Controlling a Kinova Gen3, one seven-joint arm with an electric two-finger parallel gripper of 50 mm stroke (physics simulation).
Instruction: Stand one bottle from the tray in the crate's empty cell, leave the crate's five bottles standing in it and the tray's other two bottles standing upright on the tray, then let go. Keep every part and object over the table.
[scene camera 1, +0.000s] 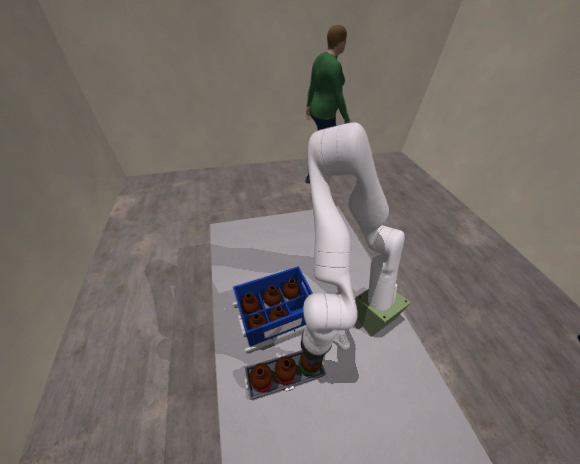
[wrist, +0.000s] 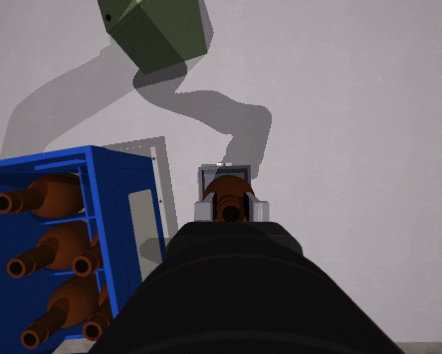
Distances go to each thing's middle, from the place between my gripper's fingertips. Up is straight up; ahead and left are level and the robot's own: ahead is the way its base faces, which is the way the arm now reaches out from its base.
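The white crate rail (wrist: 158, 168) sits 15 cm lower than my hand, and it's 14 cm to the right of the hand and 6 cm ahead of it.
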